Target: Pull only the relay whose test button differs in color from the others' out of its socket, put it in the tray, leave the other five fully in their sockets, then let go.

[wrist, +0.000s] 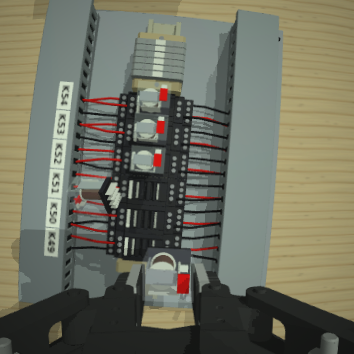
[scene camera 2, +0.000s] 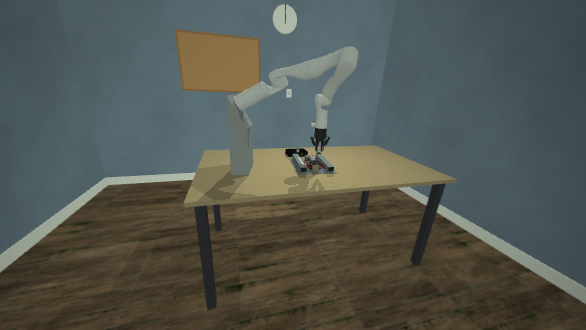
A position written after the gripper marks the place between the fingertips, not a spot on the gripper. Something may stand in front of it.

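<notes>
A panel [wrist: 205, 67] and a relay K54 [wrist: 152, 97] can be seen, together with the gripper [wrist: 167, 279].
</notes>
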